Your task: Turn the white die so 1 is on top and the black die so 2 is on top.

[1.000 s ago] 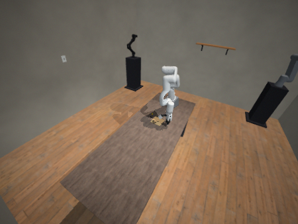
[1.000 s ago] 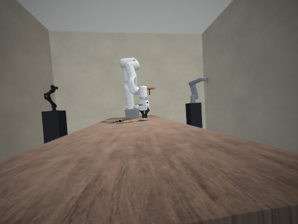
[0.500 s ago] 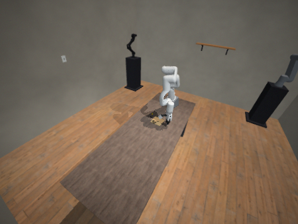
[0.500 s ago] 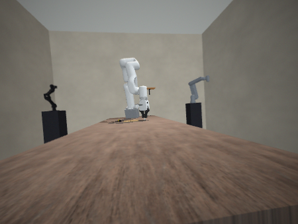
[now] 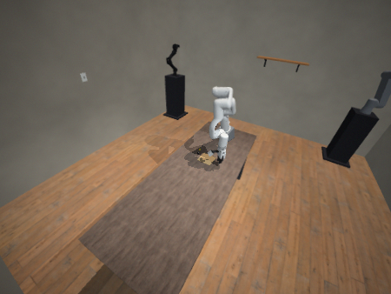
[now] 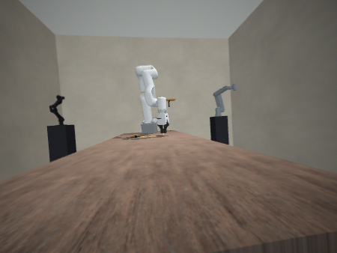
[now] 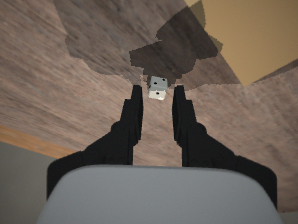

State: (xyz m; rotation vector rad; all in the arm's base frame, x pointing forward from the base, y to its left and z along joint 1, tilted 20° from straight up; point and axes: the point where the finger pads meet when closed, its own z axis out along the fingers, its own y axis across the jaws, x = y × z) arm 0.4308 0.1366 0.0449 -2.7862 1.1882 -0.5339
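My gripper is now 30 mm above the white die. Round my hand: tan mat: 130 mm to the right, 40 mm below; then small yellow die: 260 mm to the right, 80 mm behind, 30 mm below; then black die: 240 mm to the right, 30 mm below, 20 mm behind.
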